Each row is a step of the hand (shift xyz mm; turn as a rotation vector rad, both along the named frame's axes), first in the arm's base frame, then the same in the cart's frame.
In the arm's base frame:
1: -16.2 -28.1 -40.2 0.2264 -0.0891 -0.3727
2: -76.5 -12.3 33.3 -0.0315 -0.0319 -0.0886
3: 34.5 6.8 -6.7 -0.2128 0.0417 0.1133
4: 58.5 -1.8 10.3 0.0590 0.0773 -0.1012
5: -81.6 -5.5 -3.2 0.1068 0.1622 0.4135
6: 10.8 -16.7 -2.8 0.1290 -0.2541 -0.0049
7: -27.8 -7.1 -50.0 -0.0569 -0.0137 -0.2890
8: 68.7 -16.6 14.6 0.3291 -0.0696 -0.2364
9: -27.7 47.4 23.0 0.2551 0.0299 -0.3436
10: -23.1 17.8 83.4 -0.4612 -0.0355 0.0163
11: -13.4 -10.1 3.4 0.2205 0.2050 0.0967
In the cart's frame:
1: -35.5 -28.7 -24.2 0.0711 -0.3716 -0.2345
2: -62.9 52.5 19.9 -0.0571 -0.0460 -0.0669
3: 30.4 -18.8 -2.4 -0.1272 0.2057 0.0369
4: 46.9 -29.9 20.9 0.0772 -0.0332 -0.1124
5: -68.5 42.0 -15.7 0.2426 0.2467 0.2983
6: -1.7 -18.5 7.6 -0.0482 -0.2428 0.1412
7: -33.8 -13.1 -44.9 -0.0967 -0.1176 -0.2525
8: 46.9 -43.4 33.5 0.1845 -0.3514 -0.1071
9: 9.4 58.2 -8.1 0.1684 -0.2962 -0.2606
10: 4.7 65.8 58.7 -0.3844 0.2513 -0.0571
11: -16.1 2.8 5.2 0.3104 0.0537 0.0276

